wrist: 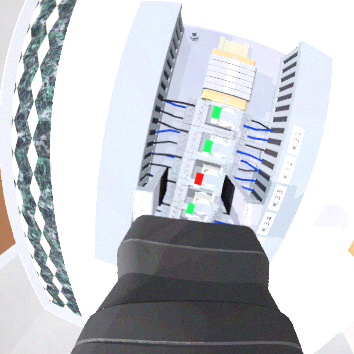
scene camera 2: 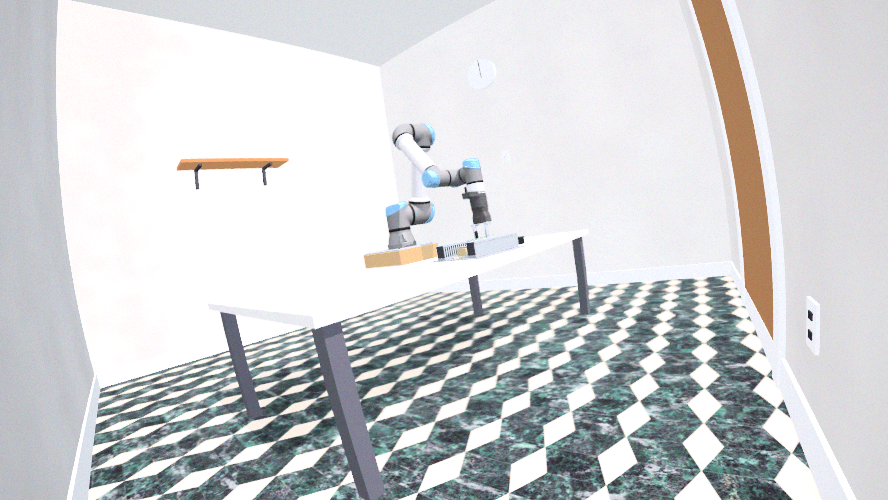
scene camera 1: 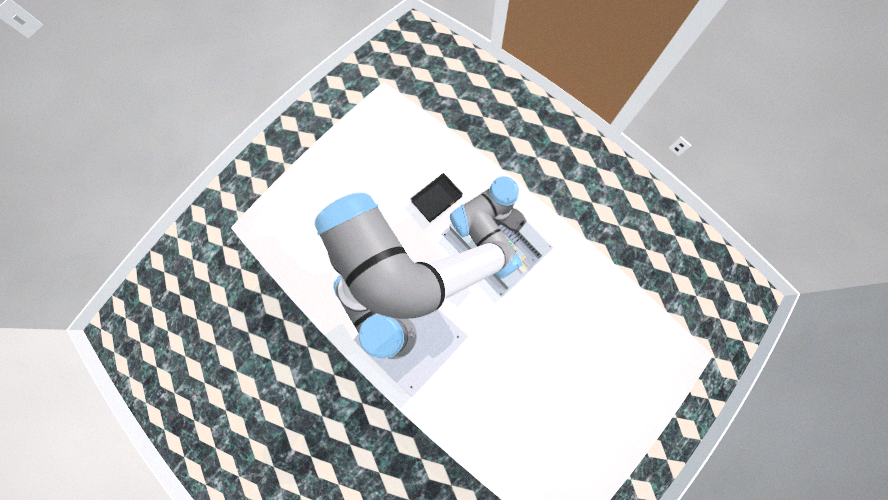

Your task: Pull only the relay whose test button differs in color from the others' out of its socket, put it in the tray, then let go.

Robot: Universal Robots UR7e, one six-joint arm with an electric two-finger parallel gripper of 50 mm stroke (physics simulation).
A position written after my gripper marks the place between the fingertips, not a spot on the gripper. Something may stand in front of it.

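Note:
My gripper (wrist: 194, 182) in sight. Relay (wrist: 198, 205). Another relay (wrist: 211, 146). A further relay (wrist: 205, 176).

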